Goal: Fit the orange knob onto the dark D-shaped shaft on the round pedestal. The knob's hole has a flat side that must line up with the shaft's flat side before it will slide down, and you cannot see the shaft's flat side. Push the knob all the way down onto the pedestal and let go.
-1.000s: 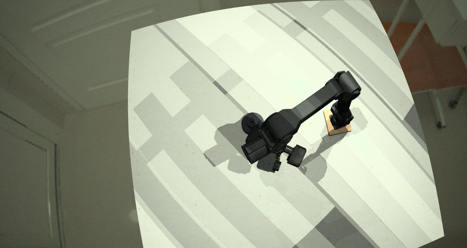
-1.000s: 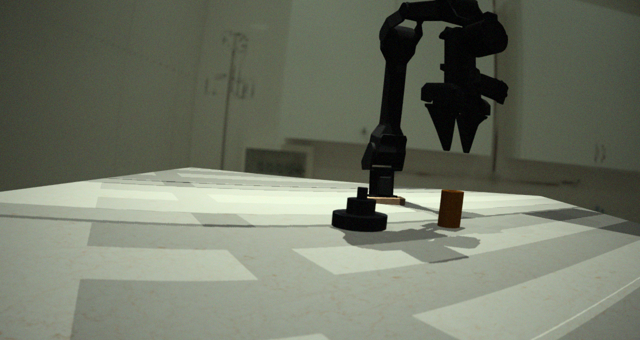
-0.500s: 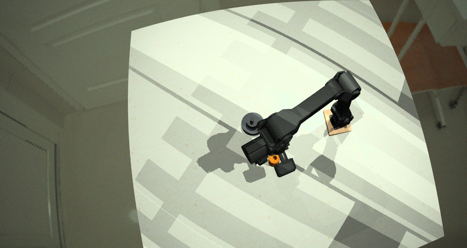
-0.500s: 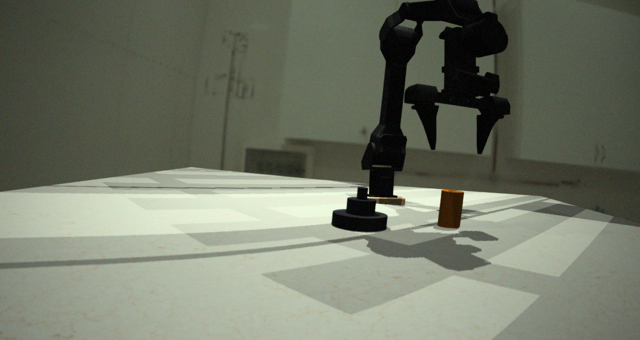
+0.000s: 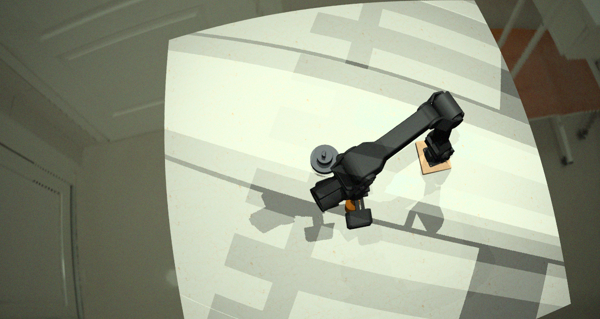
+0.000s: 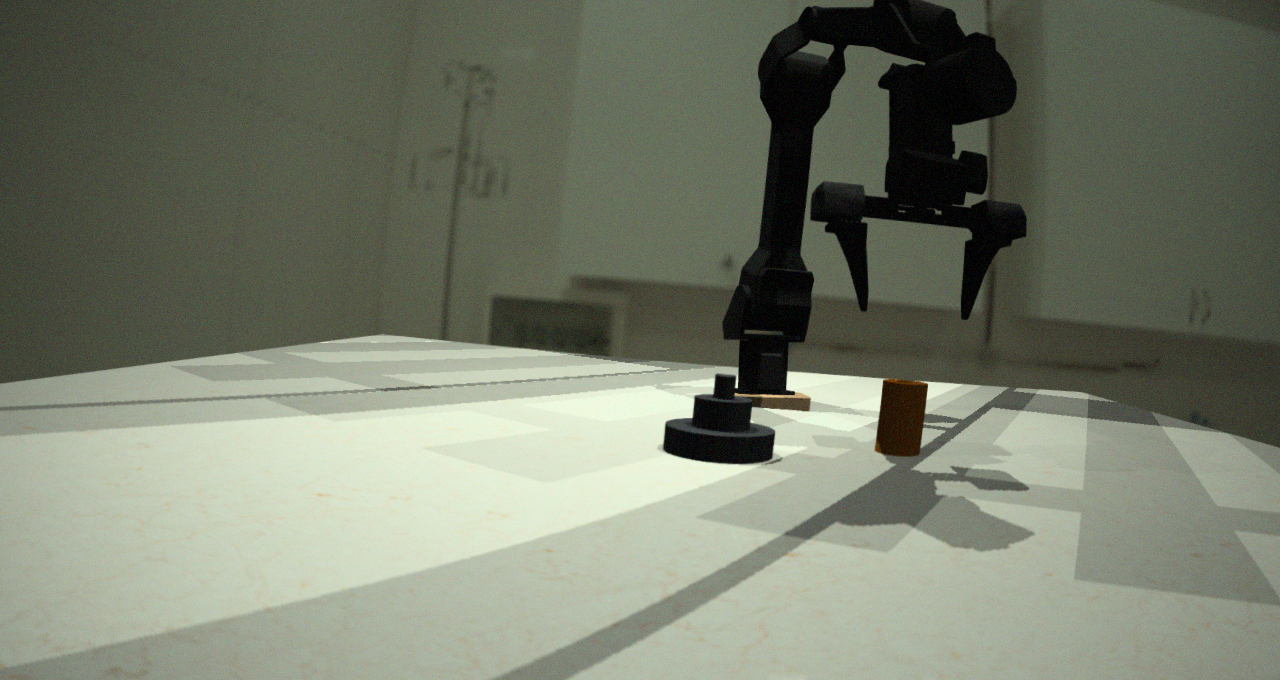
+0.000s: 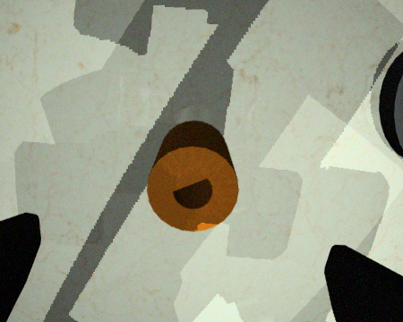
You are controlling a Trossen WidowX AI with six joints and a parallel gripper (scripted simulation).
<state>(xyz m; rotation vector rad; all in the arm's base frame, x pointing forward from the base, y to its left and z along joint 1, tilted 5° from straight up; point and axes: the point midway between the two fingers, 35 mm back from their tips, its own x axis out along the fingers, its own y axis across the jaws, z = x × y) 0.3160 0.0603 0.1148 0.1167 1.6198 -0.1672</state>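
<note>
Now: the orange knob 90 mm below my gripper tip. Also, from my gripper tip: pedestal 160 mm to the right, 90 mm below, 20 mm ahead.
</note>
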